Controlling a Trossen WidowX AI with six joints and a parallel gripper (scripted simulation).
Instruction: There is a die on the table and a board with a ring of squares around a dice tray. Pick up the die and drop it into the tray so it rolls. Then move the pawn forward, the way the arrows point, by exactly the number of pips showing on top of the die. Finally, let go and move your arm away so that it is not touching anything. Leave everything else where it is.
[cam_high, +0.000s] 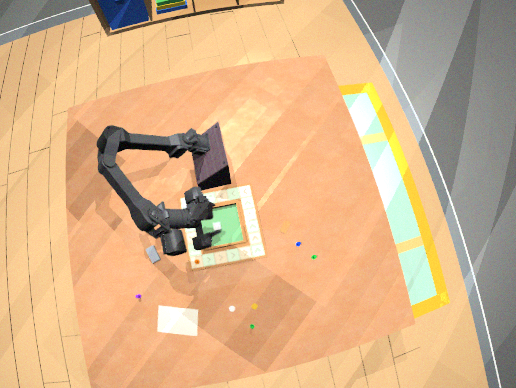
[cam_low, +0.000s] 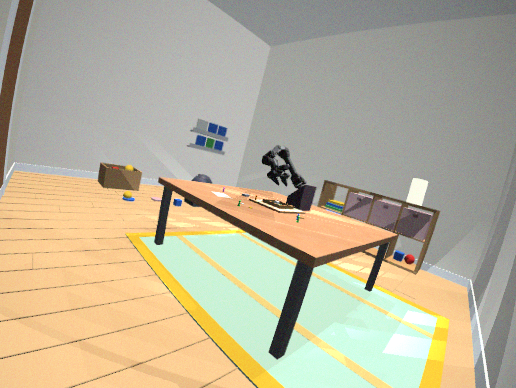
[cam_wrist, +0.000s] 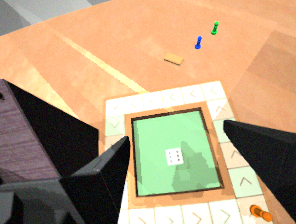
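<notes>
Now: gripper tip 11 cm short of the orange pawn, 11 cm to the left of it and 12 cm above it. From my gripper tip the other things lie so: green dice tray 15 cm below; then grey block 6 cm ahead, 27 cm to the right, 14 cm below; then tan wedge 5 cm ahead, 23 cm to the left, 15 cm below.
</notes>
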